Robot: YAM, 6 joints.
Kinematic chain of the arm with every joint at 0, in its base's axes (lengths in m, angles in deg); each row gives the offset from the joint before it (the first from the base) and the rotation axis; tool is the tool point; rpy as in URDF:
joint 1: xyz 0 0 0.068 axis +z
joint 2: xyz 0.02 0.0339 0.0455 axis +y
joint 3: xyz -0.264 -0.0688 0 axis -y
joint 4: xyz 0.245 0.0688 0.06 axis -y
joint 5: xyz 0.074 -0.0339 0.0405 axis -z
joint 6: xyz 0.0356 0 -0.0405 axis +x
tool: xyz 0 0 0 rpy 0 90 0
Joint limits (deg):
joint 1: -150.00..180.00
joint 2: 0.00..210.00
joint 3: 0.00..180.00
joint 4: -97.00..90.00
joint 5: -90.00..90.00
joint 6: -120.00..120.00
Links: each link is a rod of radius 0.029 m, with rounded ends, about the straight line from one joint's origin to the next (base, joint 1, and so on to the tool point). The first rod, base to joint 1, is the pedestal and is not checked.
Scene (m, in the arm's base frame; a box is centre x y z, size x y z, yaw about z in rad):
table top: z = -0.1
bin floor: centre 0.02 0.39 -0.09 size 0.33 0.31 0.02 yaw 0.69
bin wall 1: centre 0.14 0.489 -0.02 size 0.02 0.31 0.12 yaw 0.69
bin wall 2: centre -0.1 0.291 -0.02 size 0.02 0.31 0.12 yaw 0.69
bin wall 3: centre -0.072 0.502 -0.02 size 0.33 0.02 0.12 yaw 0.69
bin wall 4: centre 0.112 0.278 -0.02 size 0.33 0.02 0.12 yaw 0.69
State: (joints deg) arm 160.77 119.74 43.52 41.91 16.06 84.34
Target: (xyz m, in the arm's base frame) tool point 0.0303 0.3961 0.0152
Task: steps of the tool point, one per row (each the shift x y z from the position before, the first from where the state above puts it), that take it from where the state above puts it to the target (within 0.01 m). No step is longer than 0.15 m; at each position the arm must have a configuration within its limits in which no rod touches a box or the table.
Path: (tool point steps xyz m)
1: 0.0222 0.0897 0.0234
2: 0.0486 0.0835 0.0267
3: 0.0724 0.0691 0.0296
4: 0.0712 0.0275 -0.0422
5: 0.0754 0.0090 -0.0410
6: 0.0743 -0.0096 -0.0394

